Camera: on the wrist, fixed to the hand. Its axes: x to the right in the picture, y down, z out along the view.
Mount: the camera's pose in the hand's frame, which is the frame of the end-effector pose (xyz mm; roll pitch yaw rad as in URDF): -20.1 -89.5 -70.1 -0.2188 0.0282 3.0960
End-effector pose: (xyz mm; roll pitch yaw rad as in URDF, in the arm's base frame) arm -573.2 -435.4 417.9 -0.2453 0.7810 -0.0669
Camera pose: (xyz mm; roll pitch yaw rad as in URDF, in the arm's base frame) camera -626.9 -535.9 399.2 0.0621 -0.7419 3.0240
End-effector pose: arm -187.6 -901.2 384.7 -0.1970 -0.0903 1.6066
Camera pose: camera -85.6 -913.0 331.9 -0.0254 0.1268 -1.5745
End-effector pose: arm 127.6 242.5 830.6 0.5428 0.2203 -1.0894
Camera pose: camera 71.9 261.7 731.3 -0.7490 -0.2194 1.9973
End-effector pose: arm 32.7 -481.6 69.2 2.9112 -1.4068 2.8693
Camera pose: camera 53.6 -594.5 57.2 -2.9455 1.3654 -0.0853
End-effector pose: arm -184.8 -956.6 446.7 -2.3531 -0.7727 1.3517
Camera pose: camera -218.1 -1044.7 513.5 2.1867 0.7838 -1.7162
